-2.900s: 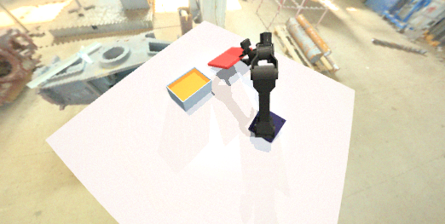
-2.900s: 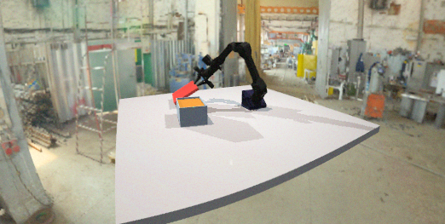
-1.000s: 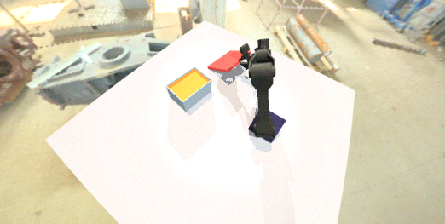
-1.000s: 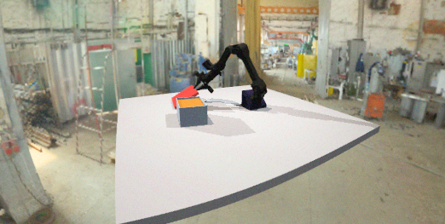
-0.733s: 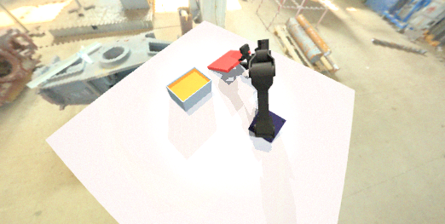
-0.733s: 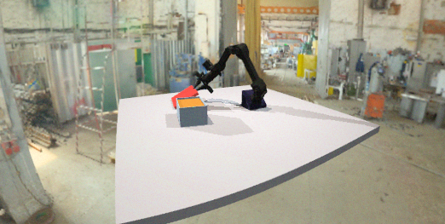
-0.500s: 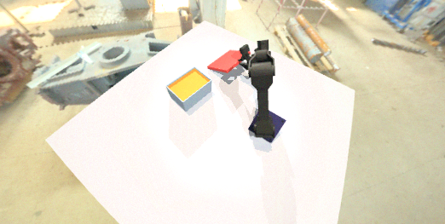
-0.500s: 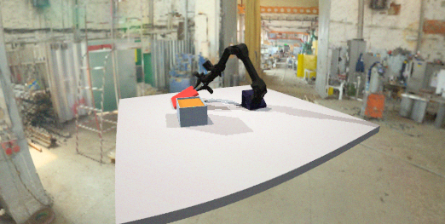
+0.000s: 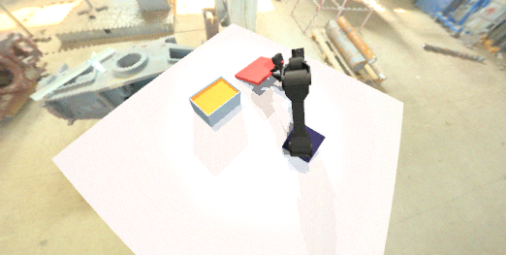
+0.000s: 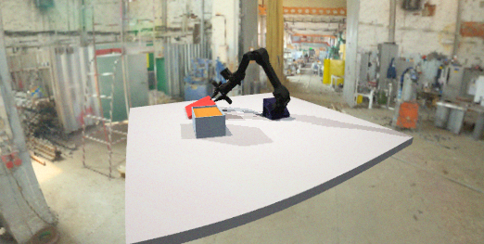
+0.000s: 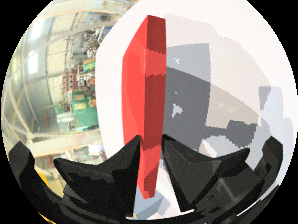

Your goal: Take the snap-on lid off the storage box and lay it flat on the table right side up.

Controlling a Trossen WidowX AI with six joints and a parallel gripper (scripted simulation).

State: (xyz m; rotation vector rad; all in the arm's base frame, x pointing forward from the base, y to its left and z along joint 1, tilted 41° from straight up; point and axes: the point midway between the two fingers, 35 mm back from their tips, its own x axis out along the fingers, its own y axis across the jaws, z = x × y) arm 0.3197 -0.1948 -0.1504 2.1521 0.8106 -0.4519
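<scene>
The lid is 8 cm ahead of my gripper tip and 3 cm below it. Also, from my gripper tip: storage box (32 cm to the left, 9 cm ahead, 2 cm below).
</scene>
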